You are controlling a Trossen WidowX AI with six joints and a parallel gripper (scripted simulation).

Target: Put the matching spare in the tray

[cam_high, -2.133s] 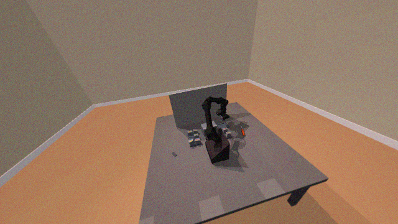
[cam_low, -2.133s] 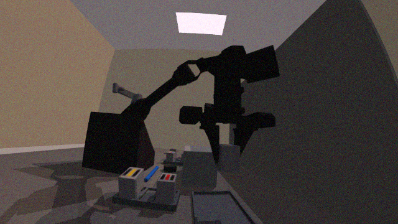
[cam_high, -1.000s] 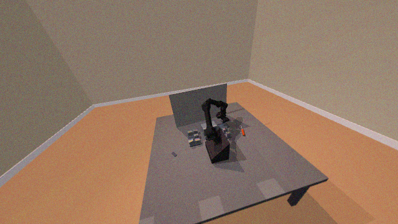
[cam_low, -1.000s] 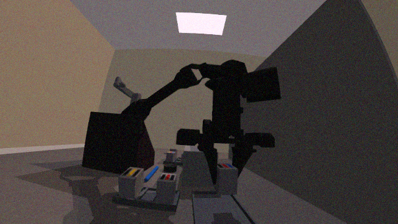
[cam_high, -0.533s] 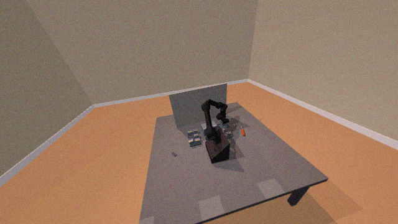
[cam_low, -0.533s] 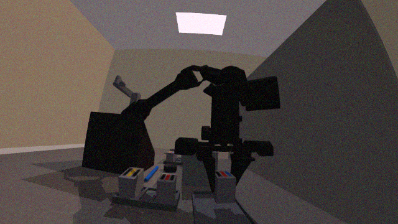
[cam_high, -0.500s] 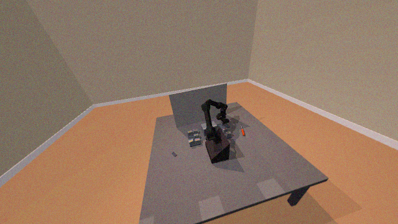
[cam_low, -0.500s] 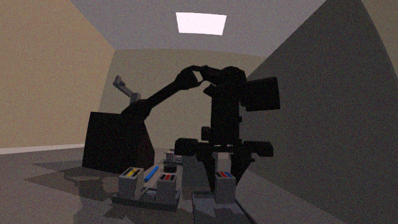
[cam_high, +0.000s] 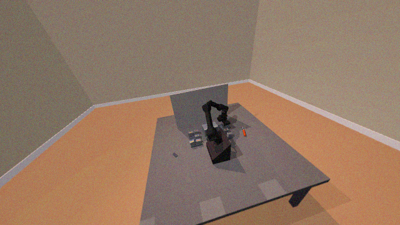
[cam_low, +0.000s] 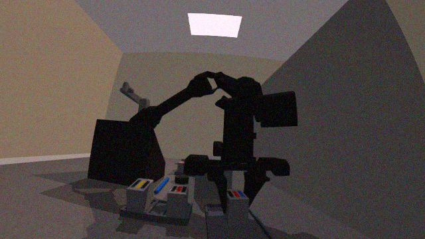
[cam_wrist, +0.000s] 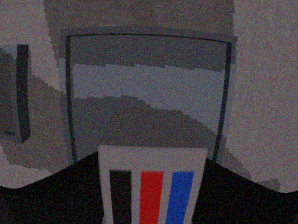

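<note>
My gripper tip is now 2 cm above the dark tray. Also, from my gripper tip: blue marker pen 21 cm behind, 15 cm to the left, 2 cm below; then grey mounted unit 6 cm behind, 19 cm to the left, 3 cm above; then tall grey panel 18 cm ahead, 23 cm to the left, 20 cm above.
</note>
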